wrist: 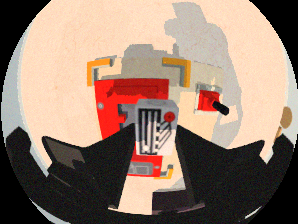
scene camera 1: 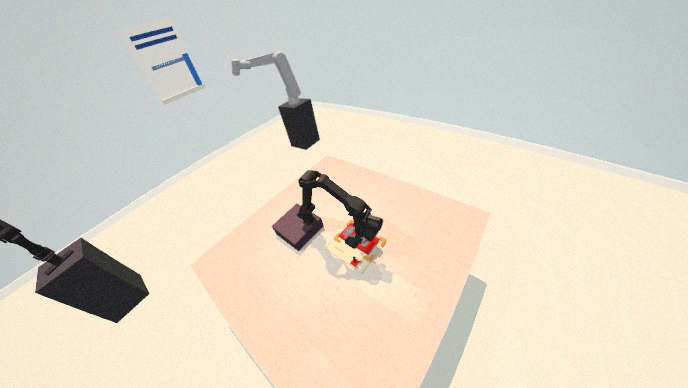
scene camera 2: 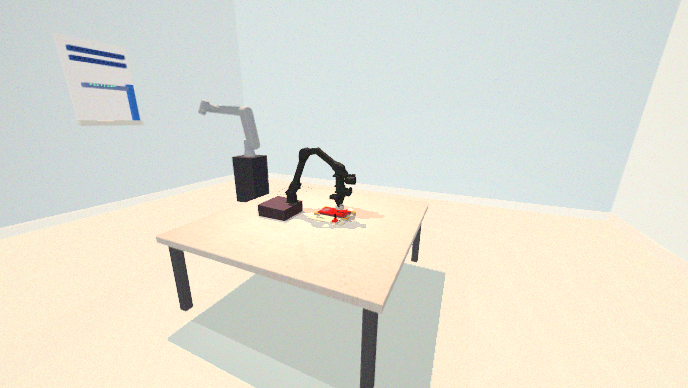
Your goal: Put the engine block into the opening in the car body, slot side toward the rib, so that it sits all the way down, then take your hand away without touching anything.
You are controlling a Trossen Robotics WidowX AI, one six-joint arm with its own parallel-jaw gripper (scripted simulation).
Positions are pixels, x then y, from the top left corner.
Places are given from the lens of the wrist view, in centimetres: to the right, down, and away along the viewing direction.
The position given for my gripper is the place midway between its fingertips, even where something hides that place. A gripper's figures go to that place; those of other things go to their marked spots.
my gripper (wrist: pixel 155 128): 0, 2, 10
grey engine block (wrist: pixel 155 120): 0, 1, 8
red car body (wrist: pixel 116 98): -5, -2, 14
The marked spots on the red car body and the grey engine block are 8 cm apart.
